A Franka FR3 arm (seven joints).
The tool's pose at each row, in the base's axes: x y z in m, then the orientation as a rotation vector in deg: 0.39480, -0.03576, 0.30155, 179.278, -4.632, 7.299; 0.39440, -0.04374, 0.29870, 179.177, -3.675, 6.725; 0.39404, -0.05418, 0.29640, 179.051, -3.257, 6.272; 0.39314, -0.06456, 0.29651, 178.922, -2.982, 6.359; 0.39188, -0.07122, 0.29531, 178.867, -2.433, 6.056; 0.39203, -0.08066, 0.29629, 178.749, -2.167, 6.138; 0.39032, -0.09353, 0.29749, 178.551, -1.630, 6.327; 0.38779, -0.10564, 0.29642, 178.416, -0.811, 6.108; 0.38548, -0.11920, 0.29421, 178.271, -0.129, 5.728; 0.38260, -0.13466, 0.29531, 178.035, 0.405, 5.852; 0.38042, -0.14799, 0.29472, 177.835, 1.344, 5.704
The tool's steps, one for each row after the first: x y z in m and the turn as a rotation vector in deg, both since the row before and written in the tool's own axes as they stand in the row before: -0.00022, 0.00797, 0.00290, -0.130, -0.357, -0.617; -0.00011, 0.01042, 0.00240, -0.146, -0.282, -0.273; -0.00052, 0.01041, -0.00001, -0.123, 0.062, -0.179; -0.00112, 0.00668, 0.00122, -0.064, -0.188, -0.355; 0.00047, 0.00945, -0.00079, -0.112, 0.058, -0.173; -0.00132, 0.01293, -0.00105, -0.184, 0.131, -0.348; -0.00239, 0.01213, 0.00118, -0.131, -0.130, -0.531; -0.00234, 0.01352, 0.00240, -0.145, -0.234, -0.446; -0.00280, 0.01549, -0.00084, -0.220, 0.090, -0.349; -0.00229, 0.01330, 0.00088, -0.180, -0.082, -0.613
